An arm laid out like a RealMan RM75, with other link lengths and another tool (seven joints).
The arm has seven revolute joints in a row. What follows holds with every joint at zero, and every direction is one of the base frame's.
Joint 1 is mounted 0.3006 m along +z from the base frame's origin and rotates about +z.
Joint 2 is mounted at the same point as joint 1 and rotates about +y.
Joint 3 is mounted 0.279 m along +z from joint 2 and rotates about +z.
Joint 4 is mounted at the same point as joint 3 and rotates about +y.
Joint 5 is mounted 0.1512 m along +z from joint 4 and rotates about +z.
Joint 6 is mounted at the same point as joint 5 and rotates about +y.
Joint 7 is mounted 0.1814 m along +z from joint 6 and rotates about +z.
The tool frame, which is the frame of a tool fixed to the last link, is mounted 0.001 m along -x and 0.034 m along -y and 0.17 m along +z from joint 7; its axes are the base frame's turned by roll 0.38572, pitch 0 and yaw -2.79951 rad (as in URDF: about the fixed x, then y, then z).
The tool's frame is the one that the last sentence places.
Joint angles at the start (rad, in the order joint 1, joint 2, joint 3, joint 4, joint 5, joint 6, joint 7):
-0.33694 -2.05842 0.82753 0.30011 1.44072 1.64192 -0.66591
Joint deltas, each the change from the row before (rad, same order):
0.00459 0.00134 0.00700 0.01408 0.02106 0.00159 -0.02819
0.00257 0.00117 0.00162 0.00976 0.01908 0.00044 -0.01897
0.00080 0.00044 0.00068 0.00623 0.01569 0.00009 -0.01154
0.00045 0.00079 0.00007 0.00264 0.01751 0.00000 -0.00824
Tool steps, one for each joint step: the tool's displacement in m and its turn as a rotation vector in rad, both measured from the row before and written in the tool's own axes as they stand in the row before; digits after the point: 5 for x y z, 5 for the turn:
0.00268 -0.00787 0.00259 0.02637 0.00088 -0.01978
0.00263 -0.00557 0.00180 0.01920 0.00322 -0.01366
0.00202 -0.00433 0.00189 0.01544 0.00321 -0.00855
0.00257 -0.00492 0.00204 0.01626 0.00431 -0.00889

